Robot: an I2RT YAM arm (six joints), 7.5 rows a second.
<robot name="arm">
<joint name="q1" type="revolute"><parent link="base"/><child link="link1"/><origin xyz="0 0 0.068"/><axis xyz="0 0 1"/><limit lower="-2.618" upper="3.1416"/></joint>
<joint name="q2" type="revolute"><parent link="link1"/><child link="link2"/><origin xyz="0.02 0.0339 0.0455"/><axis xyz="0 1 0"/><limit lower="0" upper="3.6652"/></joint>
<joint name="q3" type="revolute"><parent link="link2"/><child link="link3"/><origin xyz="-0.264 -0.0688 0"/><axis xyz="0 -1 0"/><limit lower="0" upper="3.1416"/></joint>
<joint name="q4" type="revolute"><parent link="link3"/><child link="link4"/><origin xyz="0.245 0.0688 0.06"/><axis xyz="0 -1 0"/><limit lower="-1.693" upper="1.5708"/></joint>
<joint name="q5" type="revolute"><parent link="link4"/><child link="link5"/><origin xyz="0.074 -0.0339 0.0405"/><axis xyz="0 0 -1"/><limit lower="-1.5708" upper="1.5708"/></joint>
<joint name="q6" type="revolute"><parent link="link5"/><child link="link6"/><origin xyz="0.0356 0 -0.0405"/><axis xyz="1 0 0"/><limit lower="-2.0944" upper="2.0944"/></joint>
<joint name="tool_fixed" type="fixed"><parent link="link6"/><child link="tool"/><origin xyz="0 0 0" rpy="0 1.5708 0"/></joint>
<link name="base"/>
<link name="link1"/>
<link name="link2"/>
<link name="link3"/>
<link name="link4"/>
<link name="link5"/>
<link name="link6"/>
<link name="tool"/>
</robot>
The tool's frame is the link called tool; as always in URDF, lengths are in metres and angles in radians.
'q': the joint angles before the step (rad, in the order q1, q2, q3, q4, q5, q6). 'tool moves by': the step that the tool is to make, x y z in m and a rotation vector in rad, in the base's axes. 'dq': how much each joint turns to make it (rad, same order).
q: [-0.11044 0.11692 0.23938 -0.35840 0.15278 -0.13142]
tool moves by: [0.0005 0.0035 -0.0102 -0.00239 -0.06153 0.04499]
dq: [0.02993 -0.06375 -0.06369 0.06136 -0.01546 0.00035]
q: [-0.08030 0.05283 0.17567 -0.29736 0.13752 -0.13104]
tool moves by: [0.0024 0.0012 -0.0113 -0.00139 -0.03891 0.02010]
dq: [0.01011 -0.03917 -0.06096 0.06070 -0.01011 -0.00002]
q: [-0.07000 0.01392 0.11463 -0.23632 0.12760 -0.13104]
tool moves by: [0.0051 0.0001 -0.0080 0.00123 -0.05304 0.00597]
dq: [0.00317 0.00014 -0.05700 0.10940 -0.00332 0.00455]
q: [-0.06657 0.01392 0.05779 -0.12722 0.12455 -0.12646]
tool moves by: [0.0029 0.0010 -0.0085 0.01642 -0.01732 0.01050]
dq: [0.01036 -0.00063 -0.04117 0.05466 -0.00147 0.01752]
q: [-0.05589 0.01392 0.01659 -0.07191 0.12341 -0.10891]
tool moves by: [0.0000 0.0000 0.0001 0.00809 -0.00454 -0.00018]
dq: [-0.00018 -0.00119 -0.00086 0.00272 -0.00057 0.00838]
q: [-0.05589 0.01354 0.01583 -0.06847 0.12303 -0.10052]
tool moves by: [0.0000 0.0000 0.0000 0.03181 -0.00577 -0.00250]
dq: [0.00018 0.00002 0.00000 0.00002 0.00055 0.03244]
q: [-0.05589 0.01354 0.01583 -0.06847 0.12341 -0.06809]
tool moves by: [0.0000 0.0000 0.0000 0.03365 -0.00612 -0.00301]
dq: [0.00036 0.00005 0.00000 0.00004 0.00112 0.03435]
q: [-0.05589 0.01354 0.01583 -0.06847 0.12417 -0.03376]
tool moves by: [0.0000 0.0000 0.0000 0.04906 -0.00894 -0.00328]
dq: [0.00000 0.00000 0.00000 0.00000 0.00000 0.04998]
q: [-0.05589 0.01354 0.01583 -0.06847 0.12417 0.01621]
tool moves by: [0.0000 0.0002 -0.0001 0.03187 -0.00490 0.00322]
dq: [0.00014 -0.00047 -0.00002 -0.00122 -0.00521 0.03205]
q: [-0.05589 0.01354 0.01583 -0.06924 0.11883 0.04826]
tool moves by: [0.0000 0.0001 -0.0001 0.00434 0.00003 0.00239]
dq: [0.00007 -0.00022 -0.00005 -0.00093 -0.00261 0.00419]
